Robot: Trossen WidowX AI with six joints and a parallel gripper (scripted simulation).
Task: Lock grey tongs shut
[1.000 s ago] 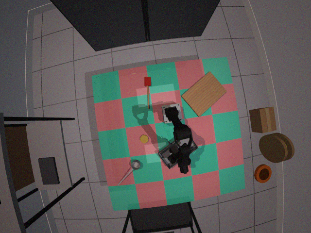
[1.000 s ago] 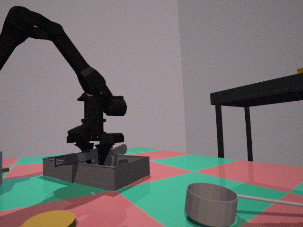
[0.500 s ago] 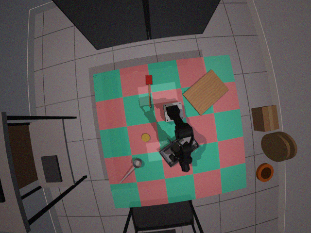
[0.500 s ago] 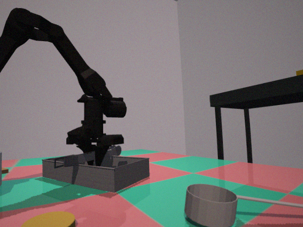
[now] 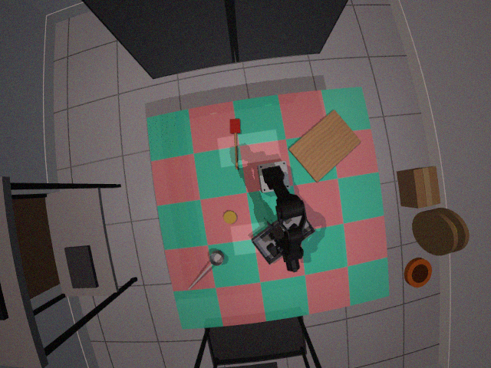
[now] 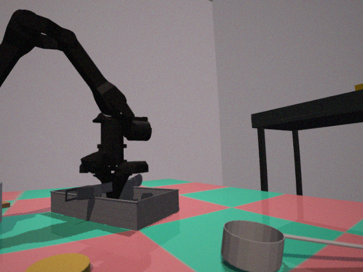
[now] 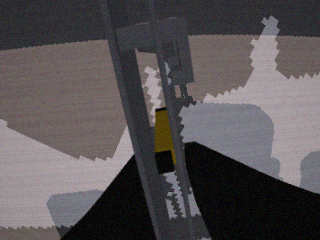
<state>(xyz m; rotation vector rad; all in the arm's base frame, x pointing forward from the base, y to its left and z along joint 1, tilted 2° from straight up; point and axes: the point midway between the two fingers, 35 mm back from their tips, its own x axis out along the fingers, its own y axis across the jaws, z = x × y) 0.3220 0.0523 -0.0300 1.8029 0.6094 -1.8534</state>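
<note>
Now: gripper tip 10 mm to the right of the grey roasting tin. From my gripper tip the other things lie so: wooden board 480 mm behind, 280 mm to the left, 20 mm below; yellow lock piece 40 mm above, 20 mm to the right, 20 mm behind; yellow disc 270 mm to the right, 110 mm behind, 20 mm below.
</note>
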